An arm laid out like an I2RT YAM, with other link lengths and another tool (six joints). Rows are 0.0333 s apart.
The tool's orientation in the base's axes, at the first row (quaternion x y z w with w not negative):
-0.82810, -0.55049, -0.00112, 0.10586
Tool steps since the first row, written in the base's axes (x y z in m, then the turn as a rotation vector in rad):
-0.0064, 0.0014, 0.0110, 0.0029, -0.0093, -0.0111
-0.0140, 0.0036, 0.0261, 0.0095, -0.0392, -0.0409
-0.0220, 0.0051, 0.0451, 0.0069, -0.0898, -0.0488
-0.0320, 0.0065, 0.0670, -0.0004, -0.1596, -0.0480
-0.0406, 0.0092, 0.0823, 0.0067, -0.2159, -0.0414
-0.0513, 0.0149, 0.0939, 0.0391, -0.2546, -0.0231
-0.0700, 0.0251, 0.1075, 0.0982, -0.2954, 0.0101
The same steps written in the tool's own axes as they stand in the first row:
0.0001, -0.0083, -0.0098, -0.0086, 0.0080, 0.0089
0.0009, -0.0186, -0.0233, -0.0368, 0.0303, 0.0320
0.0013, -0.0298, -0.0407, -0.0849, 0.0481, 0.0311
0.0013, -0.0433, -0.0607, -0.1513, 0.0673, 0.0188
0.0021, -0.0548, -0.0742, -0.1991, 0.0935, 0.0016
0.0045, -0.0687, -0.0833, -0.2194, 0.1343, -0.0269
0.0080, -0.0919, -0.0926, -0.2294, 0.1975, -0.0733

